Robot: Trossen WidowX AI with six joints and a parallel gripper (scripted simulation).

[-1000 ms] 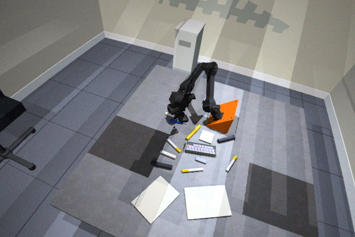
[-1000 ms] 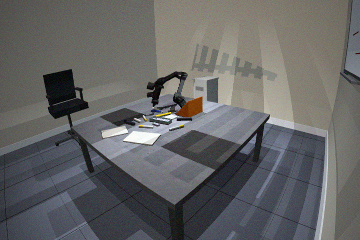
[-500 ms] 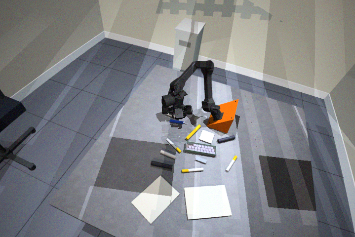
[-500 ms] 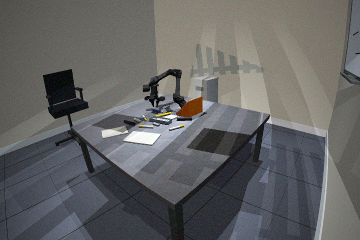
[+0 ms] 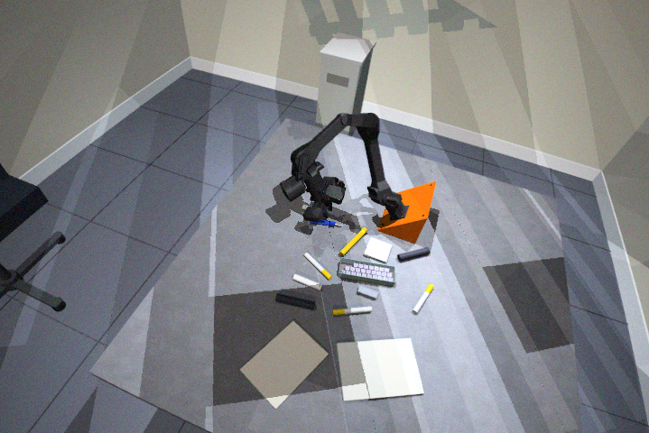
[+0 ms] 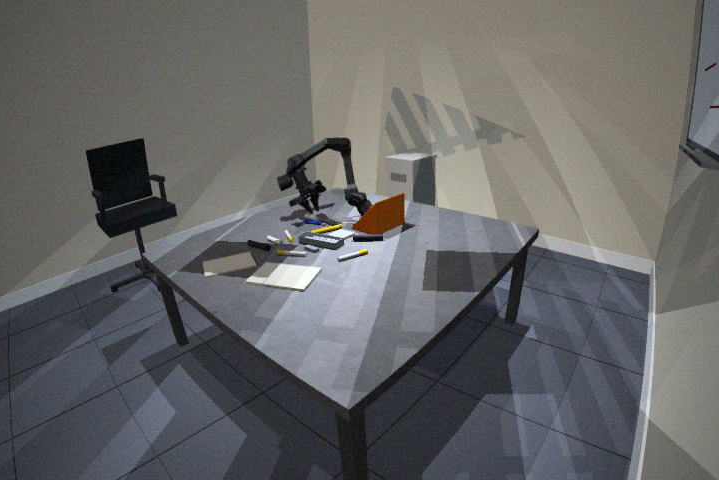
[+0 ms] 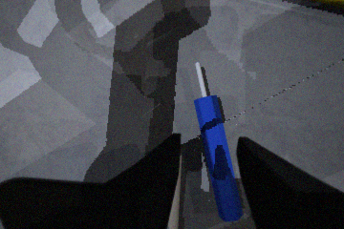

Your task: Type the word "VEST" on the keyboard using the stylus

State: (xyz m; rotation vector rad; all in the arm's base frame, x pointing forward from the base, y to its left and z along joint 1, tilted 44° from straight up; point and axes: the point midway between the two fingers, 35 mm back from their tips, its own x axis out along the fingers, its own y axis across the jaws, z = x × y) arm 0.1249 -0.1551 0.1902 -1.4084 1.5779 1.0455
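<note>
My gripper tip is 1 cm to the right of the blue stylus and 5 cm above it. The rest, counted from my gripper tip: grey block 21 cm ahead, 23 cm to the left, 5 cm below; white pad 3 cm ahead, 21 cm to the left, 5 cm below.
</note>
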